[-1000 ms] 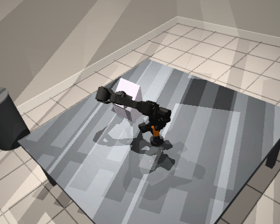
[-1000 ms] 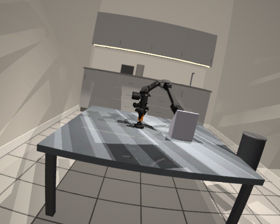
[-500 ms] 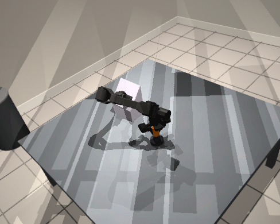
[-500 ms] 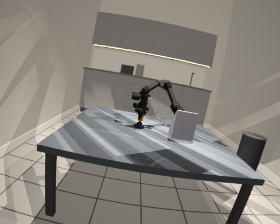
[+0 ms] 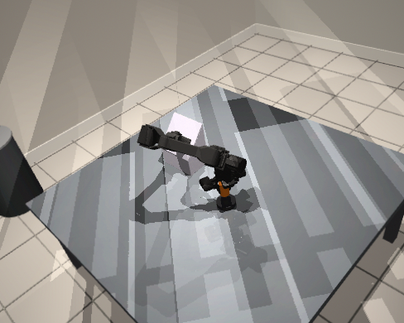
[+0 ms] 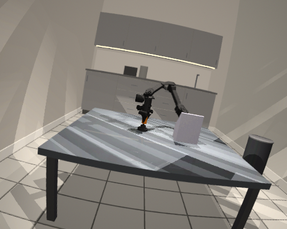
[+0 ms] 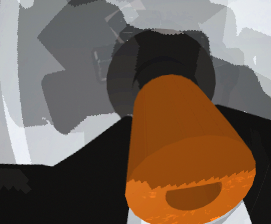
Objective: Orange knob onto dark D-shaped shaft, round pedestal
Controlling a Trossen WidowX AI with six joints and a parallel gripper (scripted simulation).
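My gripper tip is 20 mm below the orange knob. Round my gripper tip: round dark pedestal: 40 mm below.
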